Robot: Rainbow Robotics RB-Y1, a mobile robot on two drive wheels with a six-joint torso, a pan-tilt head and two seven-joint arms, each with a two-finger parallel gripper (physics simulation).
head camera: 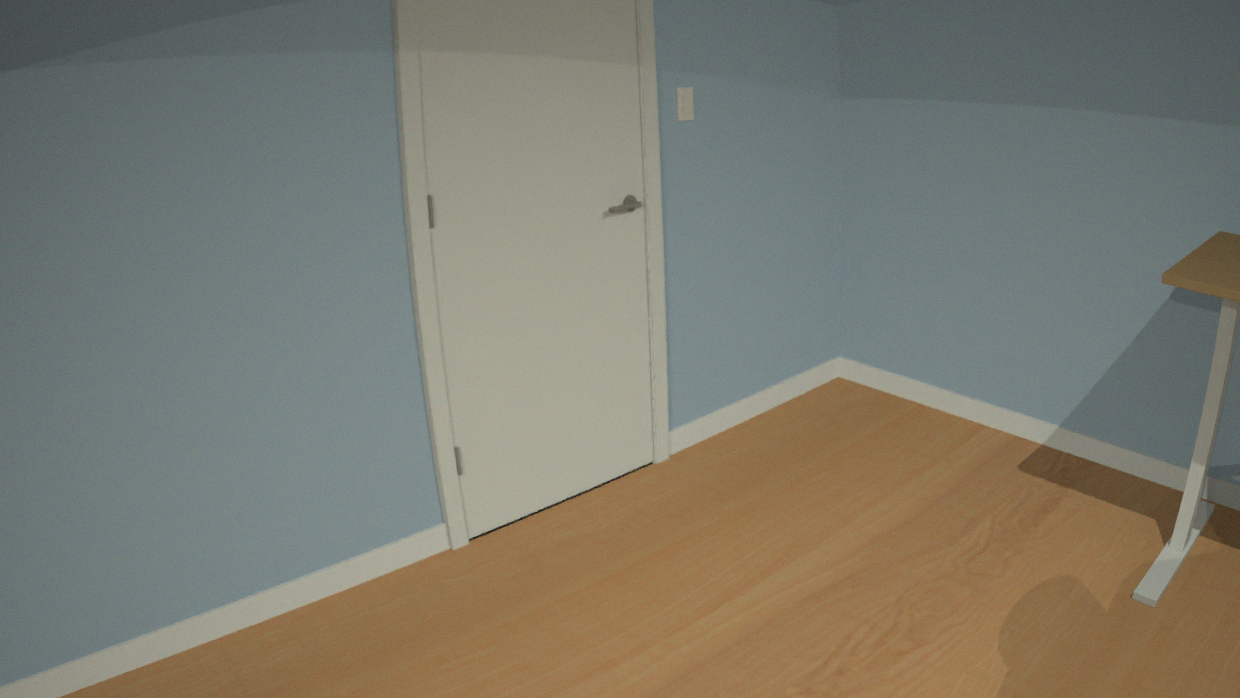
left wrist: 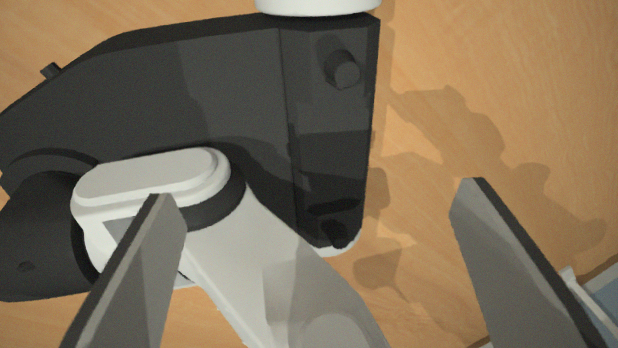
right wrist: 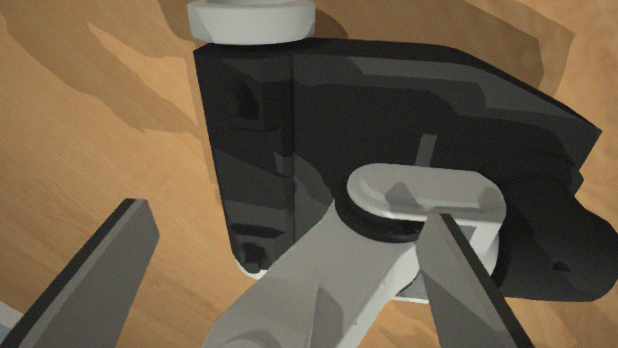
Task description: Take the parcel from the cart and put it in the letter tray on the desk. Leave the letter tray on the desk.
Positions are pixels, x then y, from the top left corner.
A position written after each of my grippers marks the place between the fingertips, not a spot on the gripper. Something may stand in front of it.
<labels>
My left gripper shows in the left wrist view [316, 204]; in the head camera view it is out of frame, in the right wrist view it is out of frame. My right gripper shows in the right wrist view [288, 224]; in the head camera view it is out of frame, in the left wrist view it is out of frame.
</labels>
